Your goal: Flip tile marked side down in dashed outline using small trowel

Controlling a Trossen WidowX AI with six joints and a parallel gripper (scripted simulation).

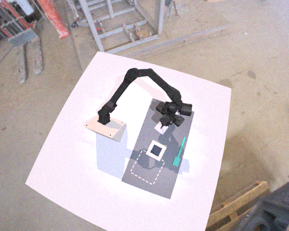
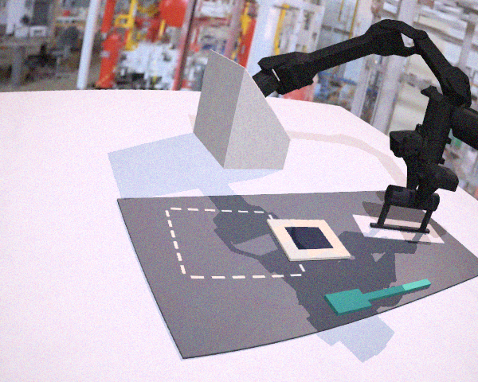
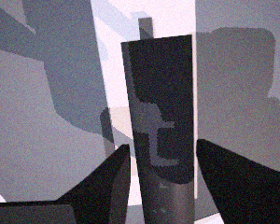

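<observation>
My gripper tip is 30 mm short of the grey mat, 180 mm to the left of it and 80 mm above it. Also, from my gripper tip: teal trowel 170 mm ahead, 190 mm to the right, 60 mm below; tile 10 mm ahead, 230 mm to the right, 60 mm below.
</observation>
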